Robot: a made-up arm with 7 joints. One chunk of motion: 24 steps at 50 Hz.
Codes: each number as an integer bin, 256 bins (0 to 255) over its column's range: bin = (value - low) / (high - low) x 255, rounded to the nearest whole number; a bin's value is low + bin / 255 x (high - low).
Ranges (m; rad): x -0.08..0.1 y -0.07..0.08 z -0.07..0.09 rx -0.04..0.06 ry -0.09..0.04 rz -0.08..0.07
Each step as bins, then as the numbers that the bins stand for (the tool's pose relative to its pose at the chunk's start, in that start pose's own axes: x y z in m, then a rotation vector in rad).
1 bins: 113 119 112 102 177 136
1 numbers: -0.0002 0.0000 0.0003 0.0000 0.0002 0.0000
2 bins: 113 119 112 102 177 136
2 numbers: -0.0002 0.0000 0.0003 0.0000 0.0002 0.0000
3 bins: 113 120 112 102 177 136
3 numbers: -0.0002 0.0006 0.0003 0.0000 0.0002 0.0000
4 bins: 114 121 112 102 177 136
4 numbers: 0.0005 0.0012 0.0003 0.0000 0.0002 0.0000
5 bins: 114 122 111 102 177 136
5 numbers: 0.0005 0.0018 -0.0004 0.0000 0.0002 0.0000
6 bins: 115 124 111 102 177 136
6 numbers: 0.0012 0.0029 -0.0004 0.0000 0.0002 0.0000
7 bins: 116 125 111 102 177 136
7 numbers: 0.0019 0.0035 -0.0004 0.0000 0.0002 0.0000
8 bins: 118 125 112 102 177 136
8 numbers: 0.0033 0.0035 0.0003 0.0000 0.0002 0.0000
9 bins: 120 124 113 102 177 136
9 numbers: 0.0047 0.0029 0.0009 0.0000 0.0002 0.0000
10 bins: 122 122 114 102 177 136
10 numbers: 0.0061 0.0018 0.0015 0.0000 0.0002 0.0000
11 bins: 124 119 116 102 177 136
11 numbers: 0.0075 0.0000 0.0028 0.0000 0.0002 0.0000
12 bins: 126 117 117 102 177 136
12 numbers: 0.0089 -0.0012 0.0034 0.0000 0.0002 0.0000
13 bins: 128 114 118 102 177 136
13 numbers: 0.0104 -0.0029 0.0040 0.0000 0.0002 0.0000
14 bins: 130 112 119 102 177 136
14 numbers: 0.0118 -0.0041 0.0047 0.0000 0.0002 0.0000
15 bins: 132 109 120 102 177 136
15 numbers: 0.0132 -0.0059 0.0053 0.0000 0.0002 0.0000
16 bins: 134 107 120 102 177 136
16 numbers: 0.0146 -0.0071 0.0053 0.0000 0.0002 0.0000
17 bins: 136 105 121 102 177 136
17 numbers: 0.0160 -0.0082 0.0059 0.0000 0.0002 0.0000
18 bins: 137 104 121 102 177 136
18 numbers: 0.0167 -0.0088 0.0059 0.0000 0.0002 0.0000
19 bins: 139 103 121 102 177 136
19 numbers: 0.0181 -0.0094 0.0059 0.0000 0.0002 0.0000
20 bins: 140 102 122 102 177 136
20 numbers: 0.0188 -0.0100 0.0065 0.0000 0.0002 0.0000
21 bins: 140 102 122 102 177 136
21 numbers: 0.0188 -0.0100 0.0065 0.0000 0.0002 0.0000
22 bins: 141 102 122 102 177 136
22 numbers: 0.0195 -0.0100 0.0065 0.0000 0.0002 0.0000
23 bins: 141 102 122 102 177 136
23 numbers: 0.0195 -0.0100 0.0065 0.0000 0.0002 0.0000
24 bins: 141 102 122 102 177 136
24 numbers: 0.0195 -0.0100 0.0065 0.0000 0.0002 0.0000
